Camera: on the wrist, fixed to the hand. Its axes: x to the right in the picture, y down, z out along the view.
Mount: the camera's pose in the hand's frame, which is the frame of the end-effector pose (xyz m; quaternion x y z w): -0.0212 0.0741 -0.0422 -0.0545 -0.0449 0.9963 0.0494
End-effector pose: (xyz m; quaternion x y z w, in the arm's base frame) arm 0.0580 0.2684 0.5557 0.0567 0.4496 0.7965 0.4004
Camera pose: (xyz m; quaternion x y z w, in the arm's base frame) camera 0.0098 0.2051 0.5930 -0.4646 0.0957 -0.4602 0.7504
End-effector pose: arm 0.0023 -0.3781 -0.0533 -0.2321 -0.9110 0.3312 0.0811
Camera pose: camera 0.0610 -0.3145 -0.0683 0.9086 -0.1645 -0.0579 0.3795
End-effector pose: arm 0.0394 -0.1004 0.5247 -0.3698 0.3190 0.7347 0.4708
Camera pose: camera -0.0131 -0.1707 0.5295 -0.3069 -0.3230 -0.5393 0.7146
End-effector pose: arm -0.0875 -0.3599 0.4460 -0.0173 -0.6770 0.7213 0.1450
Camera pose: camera -0.0716 -0.3269 0.3661 0.6509 0.0620 -0.1440 0.7428
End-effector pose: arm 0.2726 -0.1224 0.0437 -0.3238 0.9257 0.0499 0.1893
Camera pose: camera 0.2286 -0.0610 0.0885 -0.8981 -0.3571 -0.2560 0.0164
